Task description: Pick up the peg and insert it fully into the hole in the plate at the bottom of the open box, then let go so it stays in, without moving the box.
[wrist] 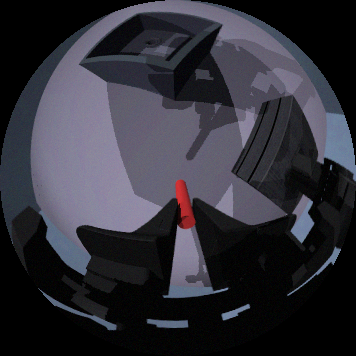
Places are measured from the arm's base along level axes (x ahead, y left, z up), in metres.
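Pixels of known places: gripper, fingertip midpoint: (184,202); arm's base, origin of the base link: (296,170).
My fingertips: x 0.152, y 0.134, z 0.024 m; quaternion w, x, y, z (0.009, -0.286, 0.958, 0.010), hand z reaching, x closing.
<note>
For each thing: its top centre in the pictures, then the offset to it from my fingertips. "pt": a spot on its surface instead. Level surfaces: height alone.
- red peg, middle of its top: (184,222) dx -0.003, dy +0.006, dz +0.018 m
- dark open box, surface spot: (142,76) pt dx +0.123, dy -0.091, dz -0.051 m
- plate, surface spot: (131,46) pt dx +0.193, dy -0.144, dz -0.052 m
- small round hole, surface spot: (152,42) pt dx +0.173, dy -0.172, dz -0.062 m
- pale table, its level: dz -0.109 m
My gripper (184,202) is shut on the red peg (182,192), low in the middle of the wrist view. The peg is held between the fingertips and tilts slightly, with one end pointing up the view and the other toward the camera. Its shadow lies apart from it, so it is off the table. The dark open box (142,76) stands at the top of the view, well beyond the peg. The plate (131,46) shows inside it, with the small round hole (152,42) near its middle. Part of the box's floor is hidden by its walls.
A dark grooved block (272,150) stands at the right, beside the arm parts. The pale table (75,135) lies under the box and the gripper. Shadows of the arm and gripper fall across its middle and right.
</note>
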